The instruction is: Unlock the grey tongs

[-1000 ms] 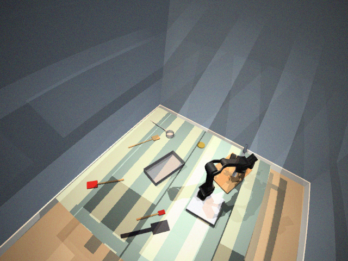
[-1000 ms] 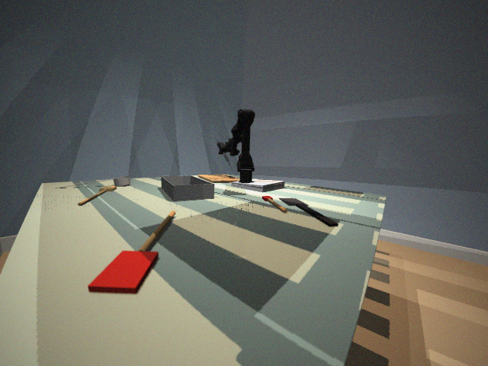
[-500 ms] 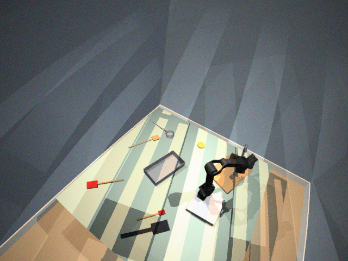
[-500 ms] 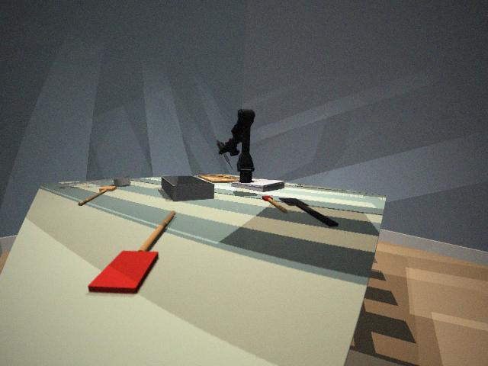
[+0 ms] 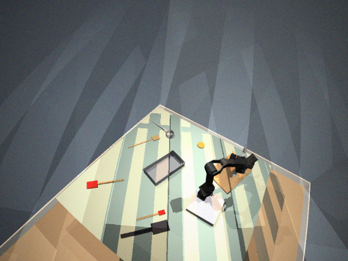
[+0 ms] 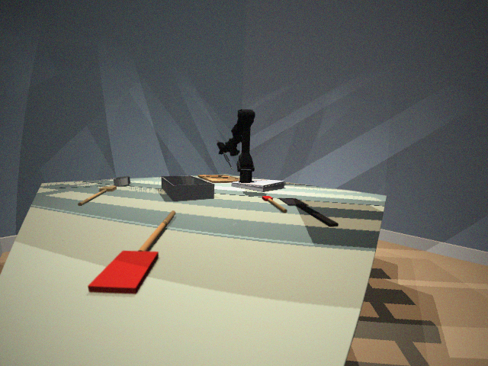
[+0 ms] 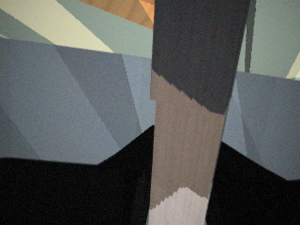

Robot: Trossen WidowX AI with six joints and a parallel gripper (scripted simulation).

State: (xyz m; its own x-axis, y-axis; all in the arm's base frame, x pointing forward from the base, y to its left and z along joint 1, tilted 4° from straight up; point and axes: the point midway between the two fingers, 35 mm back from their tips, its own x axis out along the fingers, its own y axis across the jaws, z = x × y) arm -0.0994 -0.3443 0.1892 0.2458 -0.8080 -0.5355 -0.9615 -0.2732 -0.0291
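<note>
My gripper tip is 180 mm above the wooden board, 20 mm to the right of it and 10 mm short of it. From my gripper tip the other things lie so: roasting tin 450 mm ahead, 370 mm to the left, 160 mm below; yellow disc 360 mm ahead, 180 mm below, 50 mm to the right; black turner 810 mm to the left, 230 mm ahead, 180 mm below.
</note>
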